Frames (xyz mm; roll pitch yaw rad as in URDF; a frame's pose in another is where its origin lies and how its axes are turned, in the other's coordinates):
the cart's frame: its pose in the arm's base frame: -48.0 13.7 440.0 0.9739 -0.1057 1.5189
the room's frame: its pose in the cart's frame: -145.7 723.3 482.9 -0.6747 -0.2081 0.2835
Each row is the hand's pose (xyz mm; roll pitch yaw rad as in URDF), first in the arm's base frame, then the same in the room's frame.
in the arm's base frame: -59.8 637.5 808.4 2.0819 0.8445 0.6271
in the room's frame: 559.2 -215.2 -782.0 1.3175 0.7005 -1.4993
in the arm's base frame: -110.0 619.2 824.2 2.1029 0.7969 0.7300
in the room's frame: 546.6 -161.4 -775.6 1.3347 0.7149 -1.3894
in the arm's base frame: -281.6 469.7 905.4 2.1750 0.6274 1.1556
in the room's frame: 437.4 37.5 -692.4 1.4649 0.8109 -0.9035
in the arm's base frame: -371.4 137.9 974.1 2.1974 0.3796 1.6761
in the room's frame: 164.7 168.9 -515.7 1.8110 0.8444 -0.1319
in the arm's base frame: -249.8 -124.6 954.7 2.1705 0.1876 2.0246
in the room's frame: -71.3 67.5 -381.1 2.0677 0.7381 0.3988
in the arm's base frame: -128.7 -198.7 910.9 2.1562 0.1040 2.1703
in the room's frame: -149.2 -55.0 -349.7 2.1574 0.6618 0.5927
